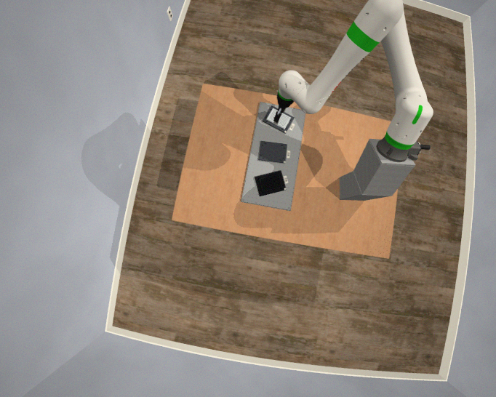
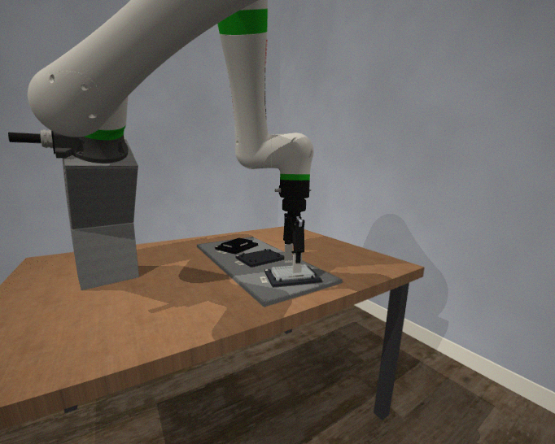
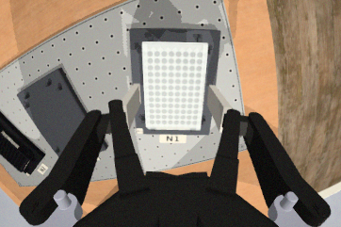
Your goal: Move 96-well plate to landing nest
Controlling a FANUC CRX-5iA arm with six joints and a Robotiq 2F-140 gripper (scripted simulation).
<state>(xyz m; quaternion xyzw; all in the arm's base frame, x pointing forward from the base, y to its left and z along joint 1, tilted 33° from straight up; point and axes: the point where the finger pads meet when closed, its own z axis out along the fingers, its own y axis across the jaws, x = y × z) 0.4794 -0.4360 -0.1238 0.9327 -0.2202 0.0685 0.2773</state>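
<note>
Now: the white 96-well plate M06 50 mm below my hand. The rest, counted from my hand: dark plate nest N1: 60 mm below; then dark landing nest N3: 220 mm to the left, 60 mm below, 30 mm ahead; then N1 label: 90 mm behind, 60 mm below, 40 mm to the left.
</note>
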